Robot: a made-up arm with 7 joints.
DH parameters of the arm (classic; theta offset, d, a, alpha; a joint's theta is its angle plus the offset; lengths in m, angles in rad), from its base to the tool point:
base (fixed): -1.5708 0.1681 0 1.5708
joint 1: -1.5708 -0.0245 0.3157 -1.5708
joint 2: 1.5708 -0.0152 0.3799 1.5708
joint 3: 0 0.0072 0.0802 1.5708
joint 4: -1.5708 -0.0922 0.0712 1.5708
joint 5: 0 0.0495 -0.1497 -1.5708
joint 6: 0 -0.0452 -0.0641 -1.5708
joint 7: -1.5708 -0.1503 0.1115 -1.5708
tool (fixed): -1.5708 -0.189 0 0
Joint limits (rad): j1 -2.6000..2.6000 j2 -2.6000..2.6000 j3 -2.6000..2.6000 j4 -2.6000..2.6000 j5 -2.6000..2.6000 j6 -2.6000..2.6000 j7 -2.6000..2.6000
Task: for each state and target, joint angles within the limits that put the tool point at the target. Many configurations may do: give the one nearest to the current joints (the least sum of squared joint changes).
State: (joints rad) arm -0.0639 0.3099 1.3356 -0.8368 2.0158 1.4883 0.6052
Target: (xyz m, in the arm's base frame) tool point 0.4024 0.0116 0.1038
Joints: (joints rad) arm -0.3209 0.9158 0.8788 -1.1574 1.3021 2.1293 0.3676
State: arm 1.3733 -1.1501 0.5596 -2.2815 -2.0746 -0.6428 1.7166
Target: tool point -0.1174 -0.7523 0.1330
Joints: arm 1.5604 -1.0863 0.5370 -2.0867 -2.1709 -0.5875 1.6830
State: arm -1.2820 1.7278 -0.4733 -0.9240 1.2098 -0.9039 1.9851
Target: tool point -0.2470 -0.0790 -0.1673
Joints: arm -1.6140 2.4231 -0.5443 -0.6590 1.6030 -1.2395 2.0779
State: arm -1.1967 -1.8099 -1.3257 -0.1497 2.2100 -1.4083 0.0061
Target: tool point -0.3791 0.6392 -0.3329
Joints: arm -0.4578 -2.4040 -1.6368 0.0462 2.0114 -2.2489 0.0164
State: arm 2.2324 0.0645 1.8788 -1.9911 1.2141 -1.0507 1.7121
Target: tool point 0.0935 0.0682 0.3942
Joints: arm 2.5398 0.1200 1.8868 -2.5311 0.8783 -1.3303 1.2542
